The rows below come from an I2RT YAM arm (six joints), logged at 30 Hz.
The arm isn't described. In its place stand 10 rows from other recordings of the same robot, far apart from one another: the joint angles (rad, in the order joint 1, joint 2, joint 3, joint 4, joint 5, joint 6), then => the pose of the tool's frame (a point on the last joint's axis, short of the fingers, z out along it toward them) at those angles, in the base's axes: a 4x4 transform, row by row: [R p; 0 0 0 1], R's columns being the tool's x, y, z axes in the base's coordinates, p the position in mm.
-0.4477 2.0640 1.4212 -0.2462 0.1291 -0.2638 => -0.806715, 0.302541, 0.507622, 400.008; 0.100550, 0.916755, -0.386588, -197.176; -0.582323, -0.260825, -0.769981, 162.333; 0, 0, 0, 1
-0.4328 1.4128 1.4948 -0.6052 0.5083 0.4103 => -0.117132, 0.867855, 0.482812, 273.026; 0.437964, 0.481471, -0.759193, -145.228; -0.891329, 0.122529, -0.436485, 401.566; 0, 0, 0, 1
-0.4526 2.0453 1.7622 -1.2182 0.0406 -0.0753 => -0.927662, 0.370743, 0.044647, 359.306; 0.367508, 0.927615, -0.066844, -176.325; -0.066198, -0.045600, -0.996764, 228.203; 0, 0, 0, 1
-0.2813 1.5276 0.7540 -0.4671 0.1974 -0.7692 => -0.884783, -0.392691, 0.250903, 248.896; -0.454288, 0.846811, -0.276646, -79.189; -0.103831, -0.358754, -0.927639, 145.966; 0, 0, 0, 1
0.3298 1.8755 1.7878 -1.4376 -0.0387 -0.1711 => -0.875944, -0.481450, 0.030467, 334.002; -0.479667, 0.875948, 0.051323, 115.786; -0.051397, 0.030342, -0.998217, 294.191; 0, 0, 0, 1
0.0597 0.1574 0.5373 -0.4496 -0.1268 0.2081 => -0.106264, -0.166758, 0.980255, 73.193; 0.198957, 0.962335, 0.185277, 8.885; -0.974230, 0.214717, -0.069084, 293.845; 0, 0, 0, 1
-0.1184 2.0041 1.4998 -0.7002 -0.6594 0.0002 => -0.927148, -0.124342, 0.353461, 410.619; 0.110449, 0.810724, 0.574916, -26.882; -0.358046, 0.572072, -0.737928, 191.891; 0, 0, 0, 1
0.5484 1.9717 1.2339 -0.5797 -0.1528 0.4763 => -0.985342, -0.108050, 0.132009, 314.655; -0.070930, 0.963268, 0.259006, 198.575; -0.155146, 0.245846, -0.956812, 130.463; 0, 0, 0, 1
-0.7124 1.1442 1.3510 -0.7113 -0.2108 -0.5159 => -0.565135, 0.254948, 0.784617, 181.564; -0.149309, 0.903741, -0.401197, -146.976; -0.811375, -0.343881, -0.472670, 410.272; 0, 0, 0, 1
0.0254 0.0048 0.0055 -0.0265 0.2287 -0.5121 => -0.121378, 0.163299, 0.979082, 109.765; -0.480488, 0.853442, -0.201911, -5.285; -0.868561, -0.494944, -0.025125, 172.137; 0, 0, 0, 1
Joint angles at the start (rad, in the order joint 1, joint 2, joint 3, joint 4, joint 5, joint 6):
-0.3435, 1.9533, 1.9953, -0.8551, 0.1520, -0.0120
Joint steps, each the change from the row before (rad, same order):
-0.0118, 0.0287, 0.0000, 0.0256, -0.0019, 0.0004
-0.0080, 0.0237, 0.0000, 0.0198, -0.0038, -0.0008
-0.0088, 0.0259, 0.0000, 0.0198, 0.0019, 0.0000
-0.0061, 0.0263, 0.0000, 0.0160, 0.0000, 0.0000
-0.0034, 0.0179, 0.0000, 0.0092, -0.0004, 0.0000
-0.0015, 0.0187, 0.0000, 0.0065, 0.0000, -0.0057
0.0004, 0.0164, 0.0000, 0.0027, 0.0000, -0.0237
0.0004, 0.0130, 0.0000, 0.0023, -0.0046, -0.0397
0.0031, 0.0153, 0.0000, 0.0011, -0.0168, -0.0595
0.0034, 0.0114, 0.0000, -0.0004, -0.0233, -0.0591
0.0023, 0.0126, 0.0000, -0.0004, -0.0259, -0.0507
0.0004, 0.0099, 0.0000, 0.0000, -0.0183, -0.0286
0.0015, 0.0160, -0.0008, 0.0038, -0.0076, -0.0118
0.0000, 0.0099, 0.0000, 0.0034, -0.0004, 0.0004
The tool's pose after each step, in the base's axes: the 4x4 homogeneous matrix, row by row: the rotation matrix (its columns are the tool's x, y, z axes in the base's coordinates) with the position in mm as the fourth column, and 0 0 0 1 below. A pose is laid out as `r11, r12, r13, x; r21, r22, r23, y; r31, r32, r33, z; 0, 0, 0, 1`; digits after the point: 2 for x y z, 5 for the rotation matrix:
-0.68810, 0.43204, 0.58297, 414.89; 0.24308, 0.89425, -0.37581, -159.62; -0.68368, -0.11688, -0.72036, 339.19; 0, 0, 0, 1
-0.68895, 0.43601, 0.57901, 420.04; 0.24880, 0.89256, -0.37608, -165.24; -0.68077, -0.11505, -0.72340, 330.51; 0, 0, 0, 1
-0.69060, 0.44427, 0.57069, 425.13; 0.25636, 0.88822, -0.38124, -171.56; -0.67628, -0.11698, -0.72730, 320.73; 0, 0, 0, 1
-0.69546, 0.44856, 0.56136, 430.22; 0.26313, 0.88594, -0.38193, -176.59; -0.66865, -0.11791, -0.73417, 310.29; 0, 0, 0, 1
-0.69993, 0.45039, 0.55429, 433.52; 0.26765, 0.88495, -0.38110, -179.61; -0.66216, -0.11839, -0.73995, 302.95; 0, 0, 0, 1
-0.70953, 0.44634, 0.54530, 436.97; 0.26665, 0.88635, -0.37854, -181.75; -0.65228, -0.12318, -0.74790, 294.98; 0, 0, 0, 1
-0.72819, 0.42727, 0.53589, 439.95; 0.24857, 0.89330, -0.37447, -182.75; -0.63872, -0.13947, -0.75670, 287.71; 0, 0, 0, 1
-0.75070, 0.39361, 0.53059, 442.35; 0.21500, 0.90497, -0.36716, -183.33; -0.62468, -0.16155, -0.76398, 281.91; 0, 0, 0, 1
-0.78005, 0.33408, 0.52906, 445.61; 0.16077, 0.92416, -0.34653, -182.40; -0.60470, -0.18525, -0.77460, 274.88; 0, 0, 0, 1
-0.80280, 0.26980, 0.53172, 448.23; 0.10420, 0.94152, -0.32043, -180.79; -0.58708, -0.20183, -0.78397, 269.51; 0, 0, 0, 1
-0.81908, 0.21055, 0.53364, 450.79; 0.05523, 0.95483, -0.29197, -179.61; -0.57101, -0.20967, -0.79371, 263.56; 0, 0, 0, 1
-0.82727, 0.17526, 0.53376, 452.49; 0.02818, 0.96184, -0.27215, -179.37; -0.56109, -0.21010, -0.80065, 258.91; 0, 0, 0, 1
-0.83487, 0.15761, 0.52741, 455.23; 0.01762, 0.96529, -0.26057, -179.37; -0.55017, -0.20824, -0.80867, 251.41; 0, 0, 0, 1
-0.83806, 0.15649, 0.52265, 456.77; 0.01927, 0.96588, -0.25829, -179.95; -0.54524, -0.20639, -0.81248, 246.97; 0, 0, 0, 1

